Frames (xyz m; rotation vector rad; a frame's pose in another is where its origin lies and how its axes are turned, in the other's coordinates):
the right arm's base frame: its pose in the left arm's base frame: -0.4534 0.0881 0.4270 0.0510 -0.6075 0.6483
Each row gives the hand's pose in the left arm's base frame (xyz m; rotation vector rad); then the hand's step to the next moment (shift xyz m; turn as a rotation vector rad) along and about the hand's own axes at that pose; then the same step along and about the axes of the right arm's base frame.
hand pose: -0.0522 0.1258 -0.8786 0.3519 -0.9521 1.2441
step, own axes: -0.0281 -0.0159 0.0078 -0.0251 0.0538 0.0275
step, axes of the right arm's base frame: -0.0161 -0.0274 -0.0097 -0.0572 0.0236 0.0213
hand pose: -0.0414 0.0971 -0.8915 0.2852 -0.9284 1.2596
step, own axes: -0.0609 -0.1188 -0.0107 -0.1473 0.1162 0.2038
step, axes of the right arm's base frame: 0.0202 -0.1211 -0.0536 -0.2394 -0.0410 0.1332
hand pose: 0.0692 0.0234 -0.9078 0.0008 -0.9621 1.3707
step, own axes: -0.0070 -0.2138 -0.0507 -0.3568 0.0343 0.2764
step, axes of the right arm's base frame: 0.1499 -0.1569 -0.0353 -0.3534 -0.2481 0.1358
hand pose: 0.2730 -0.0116 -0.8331 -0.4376 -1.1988 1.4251
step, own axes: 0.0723 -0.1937 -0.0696 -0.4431 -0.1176 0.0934
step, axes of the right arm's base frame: 0.2048 -0.0565 0.0494 -0.2009 -0.4213 0.0322
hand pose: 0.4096 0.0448 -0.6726 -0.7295 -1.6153 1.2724
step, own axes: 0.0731 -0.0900 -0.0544 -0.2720 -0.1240 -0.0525
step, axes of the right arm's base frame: 0.1107 0.0158 0.0624 -0.0116 -0.3033 0.0033
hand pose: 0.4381 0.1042 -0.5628 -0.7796 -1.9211 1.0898
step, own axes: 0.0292 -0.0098 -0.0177 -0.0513 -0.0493 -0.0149
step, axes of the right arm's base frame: 0.0269 0.0182 0.0144 0.0066 -0.0688 0.0227
